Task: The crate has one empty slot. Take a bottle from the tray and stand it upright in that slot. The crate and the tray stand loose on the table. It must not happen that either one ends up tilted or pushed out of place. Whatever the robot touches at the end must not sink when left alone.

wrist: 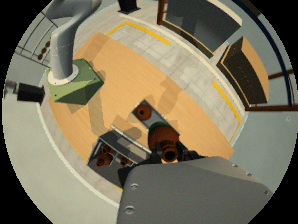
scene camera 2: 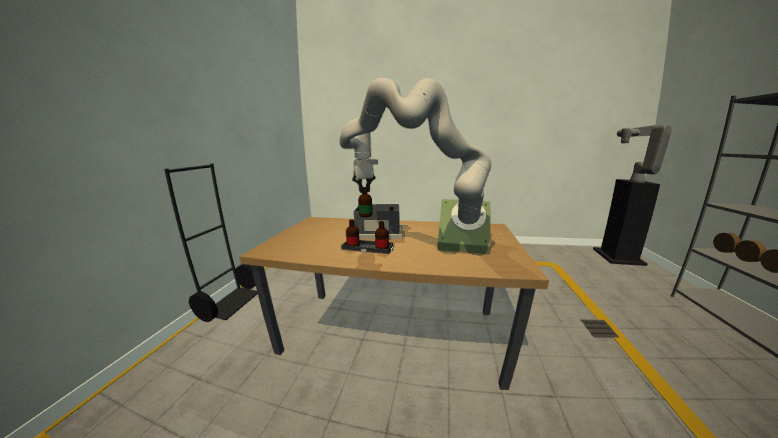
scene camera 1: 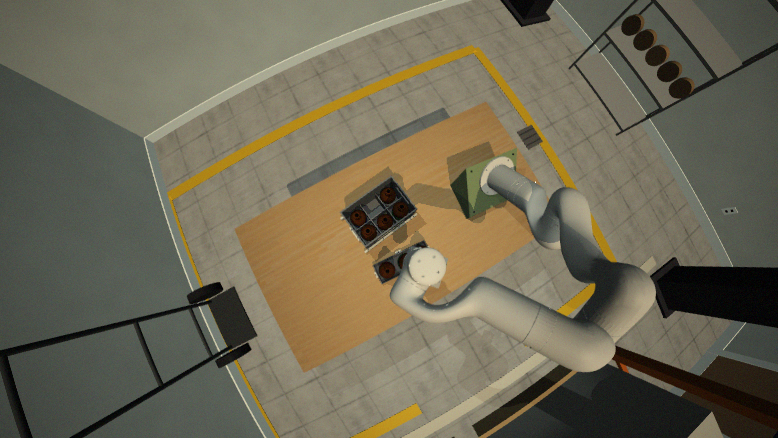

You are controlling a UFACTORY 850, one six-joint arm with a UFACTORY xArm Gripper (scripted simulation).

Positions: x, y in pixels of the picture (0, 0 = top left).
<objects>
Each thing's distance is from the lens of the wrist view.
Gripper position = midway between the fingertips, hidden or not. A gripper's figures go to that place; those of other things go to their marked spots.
gripper [wrist: 167, 149]: 0.16 m
grey crate [wrist: 122, 145]: 0.39 m
</objects>
